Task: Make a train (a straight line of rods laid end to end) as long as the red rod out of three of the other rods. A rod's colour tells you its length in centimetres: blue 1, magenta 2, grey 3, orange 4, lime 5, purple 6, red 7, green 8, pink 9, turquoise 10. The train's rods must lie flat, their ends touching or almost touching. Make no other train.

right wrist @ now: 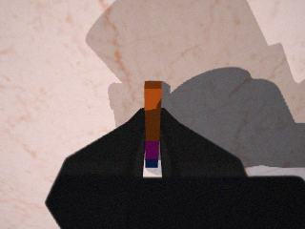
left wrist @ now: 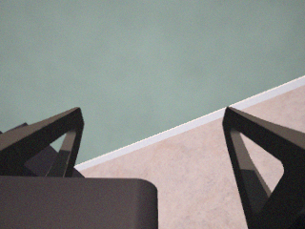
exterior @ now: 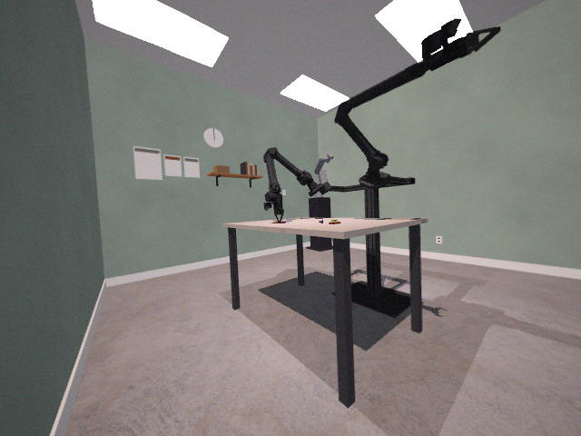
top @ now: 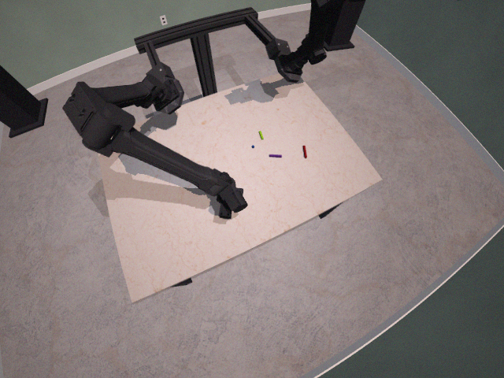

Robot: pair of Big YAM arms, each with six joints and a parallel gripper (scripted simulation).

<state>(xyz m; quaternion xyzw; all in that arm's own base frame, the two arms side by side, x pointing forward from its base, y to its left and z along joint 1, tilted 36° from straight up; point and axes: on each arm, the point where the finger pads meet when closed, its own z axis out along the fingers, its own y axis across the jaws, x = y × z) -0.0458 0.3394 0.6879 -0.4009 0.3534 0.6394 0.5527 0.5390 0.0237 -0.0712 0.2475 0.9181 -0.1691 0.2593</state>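
The orange rod lies 1 cm ahead of my right hand. Round my right hand: purple rod 28 cm to the left, 16 cm behind, 1 cm below; then magenta rod 2 cm behind, 1 cm to the left, 1 cm below; then lime rod 30 cm behind, 25 cm to the left, 1 cm below.
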